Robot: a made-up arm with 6 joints.
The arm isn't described. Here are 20 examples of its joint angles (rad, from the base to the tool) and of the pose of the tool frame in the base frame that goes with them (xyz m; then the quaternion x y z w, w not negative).
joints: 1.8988 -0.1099 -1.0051 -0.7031 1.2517 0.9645
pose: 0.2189 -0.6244 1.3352 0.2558 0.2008 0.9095 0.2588
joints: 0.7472 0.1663 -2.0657 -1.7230 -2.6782 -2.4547
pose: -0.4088 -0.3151 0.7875 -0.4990 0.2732 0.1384 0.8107
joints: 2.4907 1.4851 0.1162 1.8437 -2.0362 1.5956
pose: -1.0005 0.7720 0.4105 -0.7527 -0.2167 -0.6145 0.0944
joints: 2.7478 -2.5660 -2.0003 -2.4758 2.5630 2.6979
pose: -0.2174 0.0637 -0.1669 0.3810 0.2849 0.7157 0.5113
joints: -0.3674 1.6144 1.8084 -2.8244 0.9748 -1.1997
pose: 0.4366 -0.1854 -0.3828 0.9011 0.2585 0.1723 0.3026
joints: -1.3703 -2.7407 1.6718 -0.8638 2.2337 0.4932
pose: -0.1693 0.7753 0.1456 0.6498 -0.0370 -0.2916 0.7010
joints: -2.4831 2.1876 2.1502 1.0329 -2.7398 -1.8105
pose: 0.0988 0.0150 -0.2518 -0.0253 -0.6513 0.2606 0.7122
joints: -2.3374 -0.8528 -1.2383 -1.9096 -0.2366 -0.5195
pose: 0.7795 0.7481 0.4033 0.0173 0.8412 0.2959 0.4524
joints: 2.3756 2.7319 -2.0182 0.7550 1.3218 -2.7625
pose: -0.5647 0.3418 0.3317 -0.3358 -0.7247 0.2513 0.5468
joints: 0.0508 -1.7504 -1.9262 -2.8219 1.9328 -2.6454
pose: -0.2238 -0.0513 -0.2040 0.1909 0.2914 0.1531 0.9248
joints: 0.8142 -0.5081 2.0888 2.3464 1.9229 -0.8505
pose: 0.1708 0.2996 1.0001 0.3873 -0.1403 -0.9096 0.0532
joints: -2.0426 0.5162 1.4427 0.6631 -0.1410 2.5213
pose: -0.3873 -0.9651 0.6226 0.3808 -0.7008 0.2951 0.5261
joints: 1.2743 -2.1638 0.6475 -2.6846 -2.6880 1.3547
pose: -0.4027 -1.1372 0.1453 -0.5459 -0.1735 -0.3168 0.7560
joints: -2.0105 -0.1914 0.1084 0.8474 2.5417 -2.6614
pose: 0.1519 0.0948 1.6035 0.6513 -0.6868 0.2929 0.1356
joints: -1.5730 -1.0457 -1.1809 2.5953 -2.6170 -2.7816
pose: -0.0099 1.0008 0.3259 0.2547 -0.0402 -0.3718 0.8918
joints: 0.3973 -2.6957 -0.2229 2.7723 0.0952 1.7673
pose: -0.3814 -0.1359 -0.8974 0.8744 -0.4803 -0.0551 0.0418
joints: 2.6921 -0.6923 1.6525 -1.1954 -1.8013 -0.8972
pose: -0.1767 -0.0480 1.2990 0.4517 -0.4639 0.5236 0.5537
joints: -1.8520 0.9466 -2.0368 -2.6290 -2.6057 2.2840
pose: 0.0539 0.0273 1.0538 0.1028 0.7006 -0.7012 0.0828
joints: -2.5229 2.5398 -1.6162 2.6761 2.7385 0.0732
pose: -0.5959 -0.5111 0.2698 0.0081 0.7984 0.2590 0.5435
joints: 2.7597 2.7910 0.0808 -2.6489 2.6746 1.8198
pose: -0.3253 0.0818 -0.7620 -0.1249 0.0351 0.4644 0.8761
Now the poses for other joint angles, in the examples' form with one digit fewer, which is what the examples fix.
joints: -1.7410 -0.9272 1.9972 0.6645 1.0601 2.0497
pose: 0.088 -0.175 1.069 0.783 -0.265 0.393 0.402
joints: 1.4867 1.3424 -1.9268 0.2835 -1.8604 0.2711
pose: -0.011 0.093 1.035 0.600 -0.716 0.333 0.128
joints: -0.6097 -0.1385 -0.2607 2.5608 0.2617 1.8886
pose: -0.344 0.285 1.641 0.117 -0.289 -0.898 0.312
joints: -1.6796 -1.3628 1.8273 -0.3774 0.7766 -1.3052
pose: 0.039 0.210 1.178 -0.135 -0.556 0.811 0.122
